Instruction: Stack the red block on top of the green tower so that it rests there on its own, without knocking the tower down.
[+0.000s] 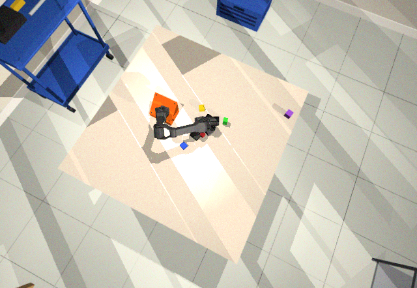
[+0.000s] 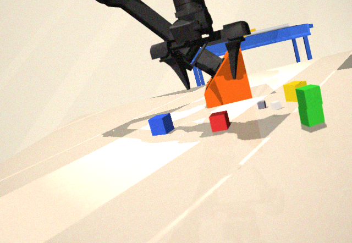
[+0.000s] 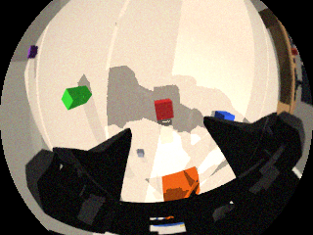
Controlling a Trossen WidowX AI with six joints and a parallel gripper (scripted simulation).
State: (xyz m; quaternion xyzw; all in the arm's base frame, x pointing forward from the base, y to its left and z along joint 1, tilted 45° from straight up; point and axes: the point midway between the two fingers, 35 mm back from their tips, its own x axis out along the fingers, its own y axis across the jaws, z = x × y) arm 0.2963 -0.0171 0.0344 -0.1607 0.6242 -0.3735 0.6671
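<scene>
My gripper tip is 7 cm above the red block. Also, from my gripper tip: blue block 9 cm behind, 13 cm to the right, 7 cm below; then purple block 51 cm ahead, 38 cm to the left, 7 cm below; then yellow block 8 cm behind, 18 cm to the left, 7 cm below.
</scene>
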